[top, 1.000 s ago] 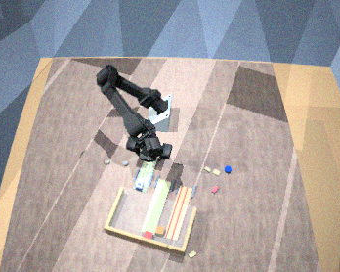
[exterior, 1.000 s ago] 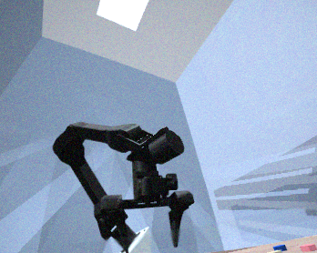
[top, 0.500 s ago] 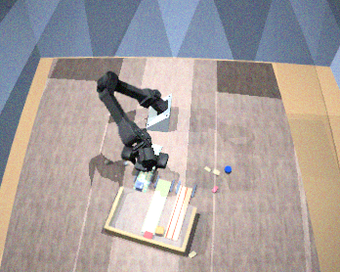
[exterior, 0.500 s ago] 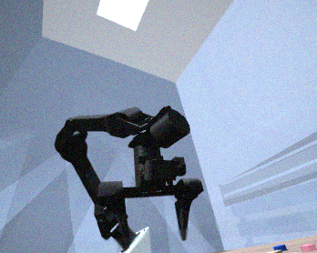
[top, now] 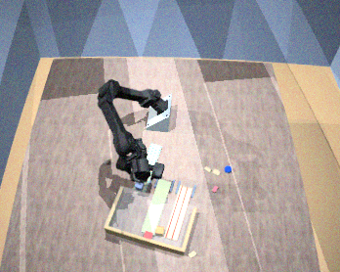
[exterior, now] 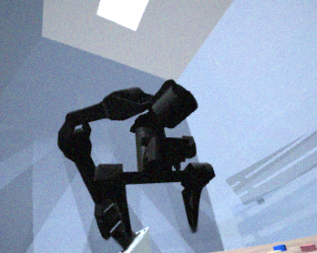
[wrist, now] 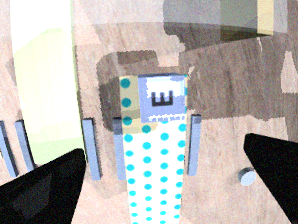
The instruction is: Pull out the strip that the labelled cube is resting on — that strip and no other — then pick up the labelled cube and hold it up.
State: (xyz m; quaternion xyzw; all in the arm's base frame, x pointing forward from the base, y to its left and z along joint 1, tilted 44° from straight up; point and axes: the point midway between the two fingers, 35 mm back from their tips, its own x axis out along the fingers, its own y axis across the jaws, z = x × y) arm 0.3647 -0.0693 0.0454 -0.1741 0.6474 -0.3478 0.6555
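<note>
Right now my gripper tip is 50 mm above the white block, 20 mm short of it and 10 mm to the left of it. The rest, counted from my gripper tip: grey piece 160 mm to the right, 100 mm behind, 60 mm below; dotted strip 90 mm behind, 60 mm below, 30 mm to the left; red bit 320 mm to the left, 60 mm below, 20 mm ahead.
</note>
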